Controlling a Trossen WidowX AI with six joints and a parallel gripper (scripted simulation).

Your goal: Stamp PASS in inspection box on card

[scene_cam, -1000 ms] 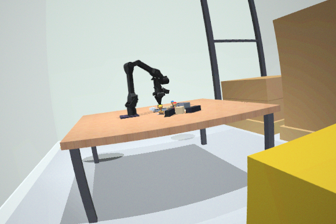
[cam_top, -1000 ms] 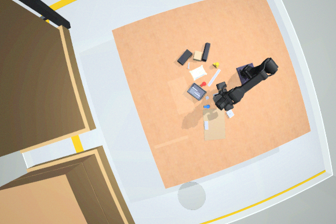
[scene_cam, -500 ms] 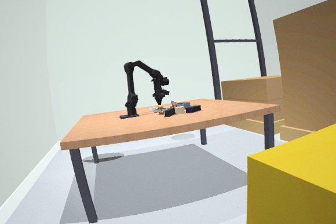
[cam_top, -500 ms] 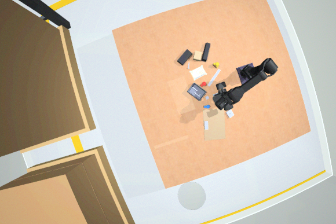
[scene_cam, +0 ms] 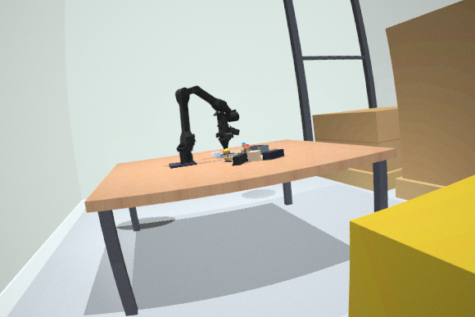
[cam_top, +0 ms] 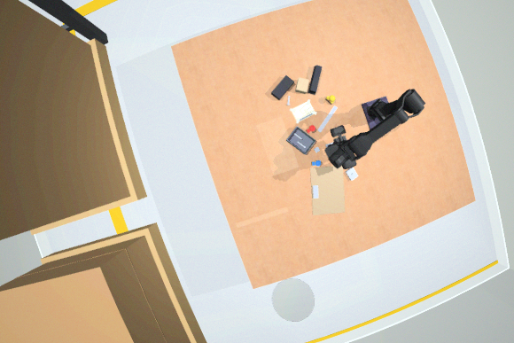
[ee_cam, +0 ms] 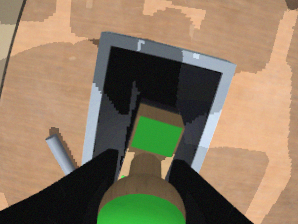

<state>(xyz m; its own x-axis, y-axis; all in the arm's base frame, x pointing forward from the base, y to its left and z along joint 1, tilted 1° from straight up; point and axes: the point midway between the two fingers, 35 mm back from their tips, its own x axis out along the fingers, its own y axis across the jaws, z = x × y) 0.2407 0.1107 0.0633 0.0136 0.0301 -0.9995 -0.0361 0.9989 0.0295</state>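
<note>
Now: gripper tip 3 cm above the dark ink pad. The rest, counted from my gripper tip: red-topped stamp: 9 cm ahead, 12 cm to the right, 2 cm below; grey bar: 14 cm to the right, 4 cm below; white card: 10 cm ahead, 21 cm to the right, 4 cm below.
</note>
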